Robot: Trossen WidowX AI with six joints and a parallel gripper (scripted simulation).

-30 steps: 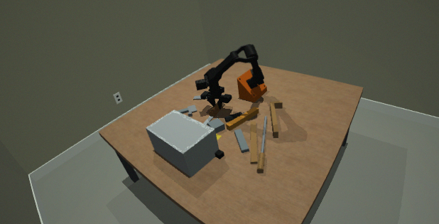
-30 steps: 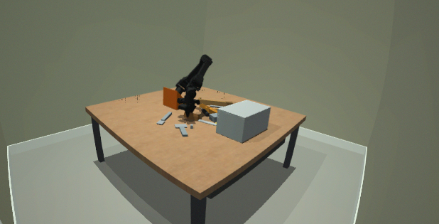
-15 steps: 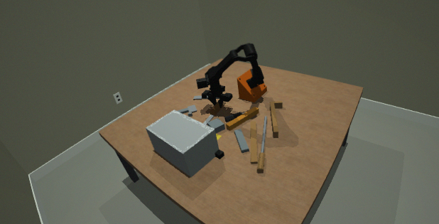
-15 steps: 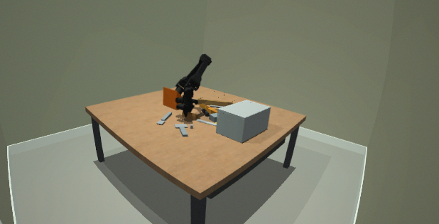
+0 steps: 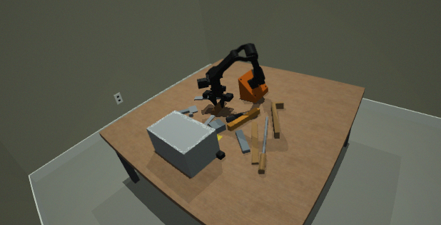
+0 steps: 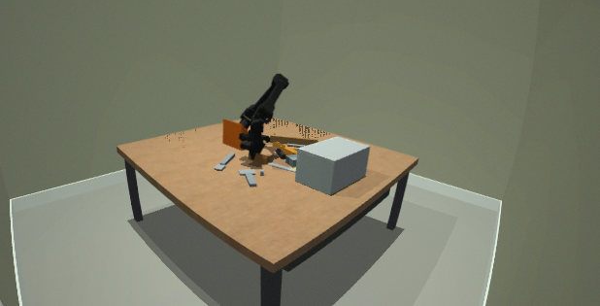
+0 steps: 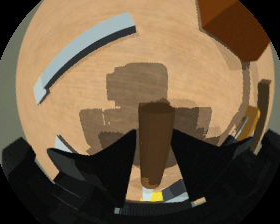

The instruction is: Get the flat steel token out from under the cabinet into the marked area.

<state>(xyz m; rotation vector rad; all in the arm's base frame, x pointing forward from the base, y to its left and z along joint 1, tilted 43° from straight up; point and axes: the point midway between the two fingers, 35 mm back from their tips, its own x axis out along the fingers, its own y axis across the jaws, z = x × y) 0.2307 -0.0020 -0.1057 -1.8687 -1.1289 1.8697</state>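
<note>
My gripper tip is 14 cm short of the grey block, 14 cm to the right of it and 1 cm below it. Also, from my gripper tip: wooden stick: 10 cm ahead, 37 cm to the left; orange bar: 21 cm to the left, 1 cm above; grey t-piece: 15 cm ahead, 15 cm to the right.
</note>
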